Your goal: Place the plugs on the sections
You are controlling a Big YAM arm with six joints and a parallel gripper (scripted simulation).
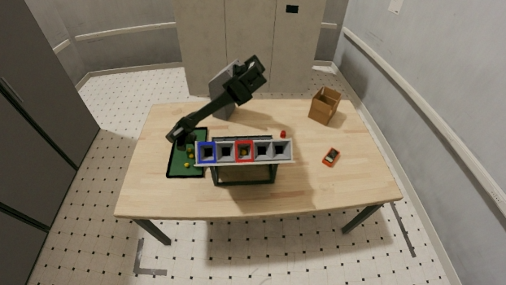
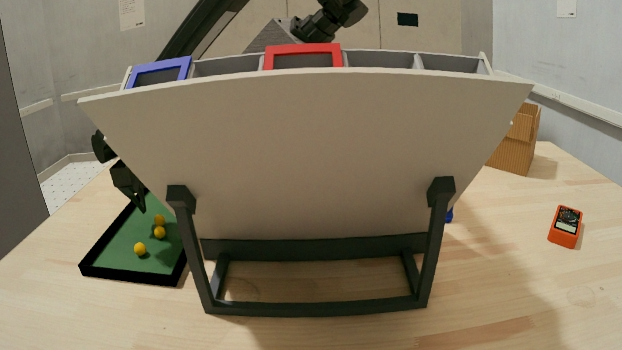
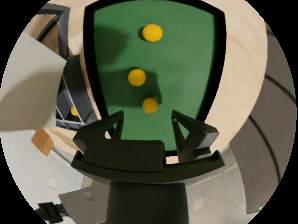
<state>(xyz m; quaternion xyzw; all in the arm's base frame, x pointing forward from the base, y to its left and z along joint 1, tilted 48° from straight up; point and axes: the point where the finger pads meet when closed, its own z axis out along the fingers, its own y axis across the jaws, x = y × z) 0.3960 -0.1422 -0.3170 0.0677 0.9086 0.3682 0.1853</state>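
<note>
My hand is 40 mm above the green tray and 10 mm to the left of it. Round my hand: stand leg (240 mm ahead, 170 mm to the left, 50 mm above); then pale cover (320 mm to the left, 160 mm above, 120 mm ahead); then blue plug (580 mm to the left, 30 mm below).
</note>
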